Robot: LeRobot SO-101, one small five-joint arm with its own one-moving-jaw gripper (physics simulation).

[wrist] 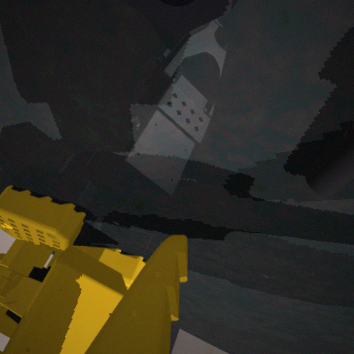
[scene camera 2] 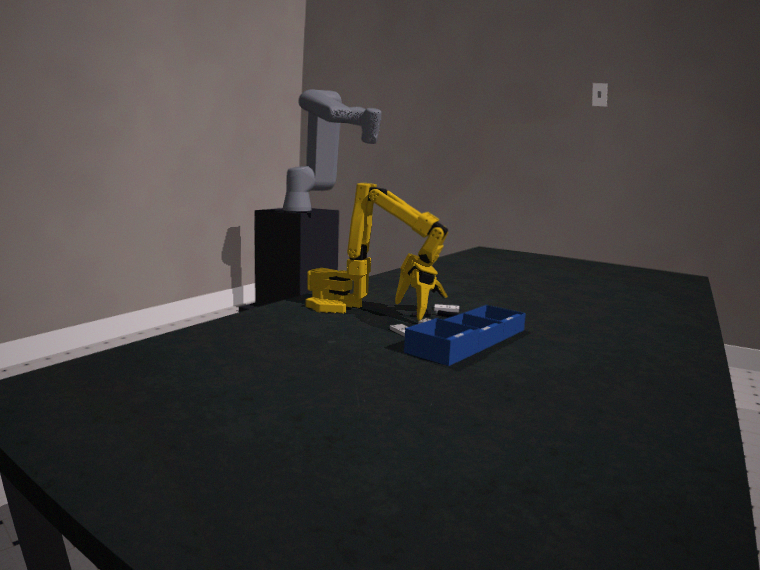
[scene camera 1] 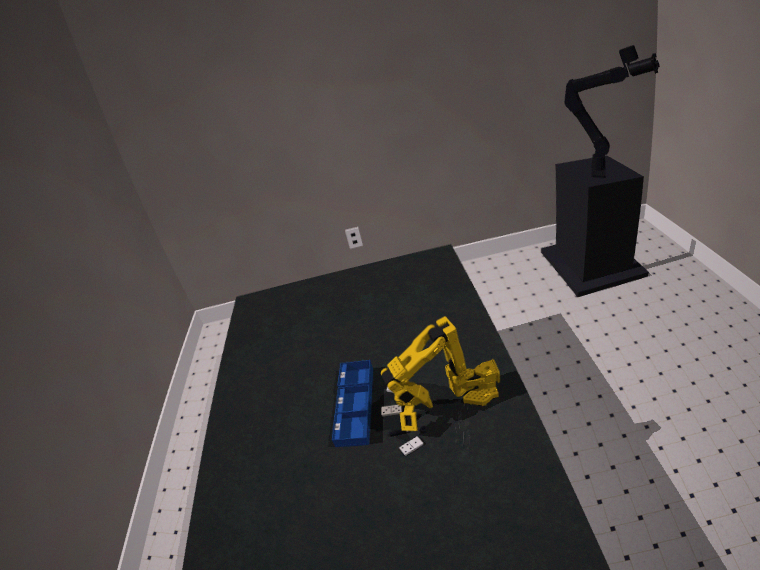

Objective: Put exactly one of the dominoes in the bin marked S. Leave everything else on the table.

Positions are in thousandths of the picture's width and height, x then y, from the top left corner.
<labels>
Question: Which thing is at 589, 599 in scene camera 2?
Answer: A blue three-compartment bin.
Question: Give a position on a blue three-compartment bin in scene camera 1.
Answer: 464, 736
</labels>
